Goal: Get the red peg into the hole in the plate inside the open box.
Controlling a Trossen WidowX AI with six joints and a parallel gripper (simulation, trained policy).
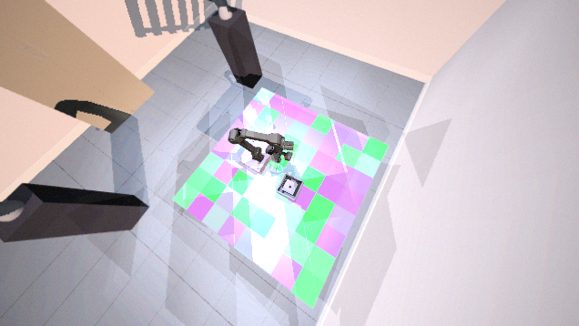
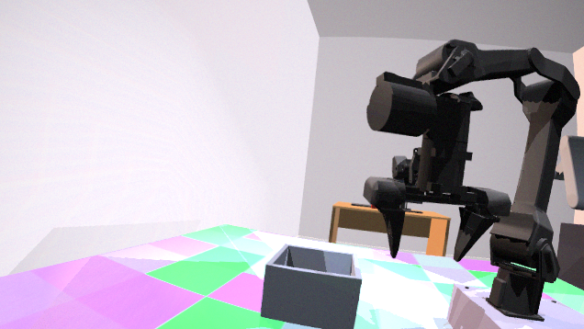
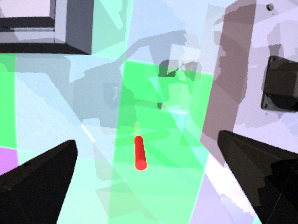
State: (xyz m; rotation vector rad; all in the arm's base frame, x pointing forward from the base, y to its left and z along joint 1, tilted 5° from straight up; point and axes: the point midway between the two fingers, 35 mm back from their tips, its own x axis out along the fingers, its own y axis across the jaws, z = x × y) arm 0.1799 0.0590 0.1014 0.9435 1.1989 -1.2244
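Now: gripper tip 120 mm above the red peg and 60 mm to the right of it. Round my gripper tip: plate: 160 mm ahead, 140 mm to the right, 110 mm below; grey box: 160 mm ahead, 140 mm to the right, 130 mm below.
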